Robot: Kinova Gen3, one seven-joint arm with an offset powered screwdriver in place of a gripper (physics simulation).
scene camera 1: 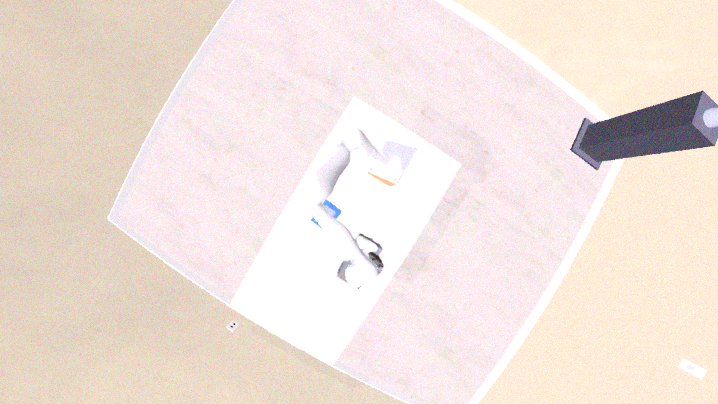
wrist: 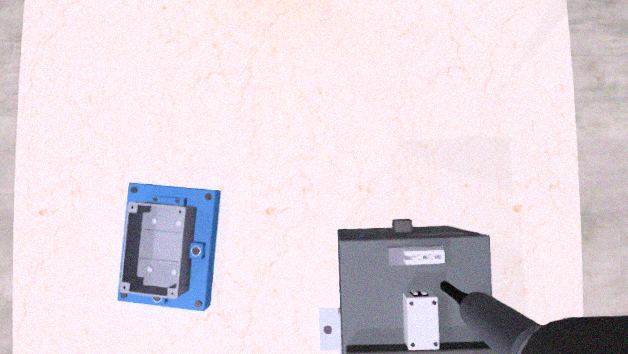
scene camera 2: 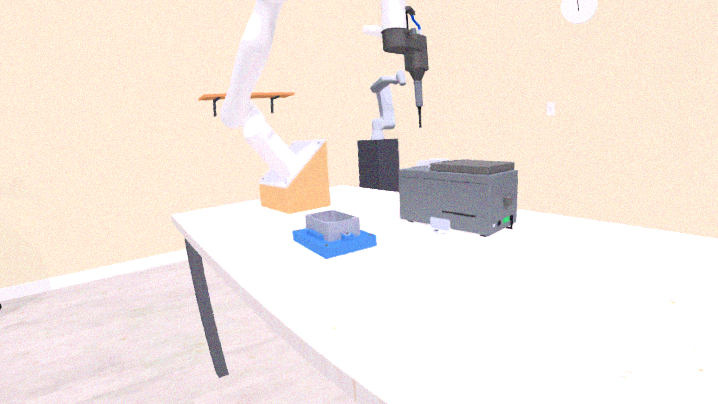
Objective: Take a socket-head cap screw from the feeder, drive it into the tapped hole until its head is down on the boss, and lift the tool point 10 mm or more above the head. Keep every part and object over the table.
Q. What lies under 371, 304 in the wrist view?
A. A dark grey screw feeder.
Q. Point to a blue fixture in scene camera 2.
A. At 363, 241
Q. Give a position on a dark grey screw feeder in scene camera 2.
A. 420, 199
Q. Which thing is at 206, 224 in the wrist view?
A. A blue fixture.
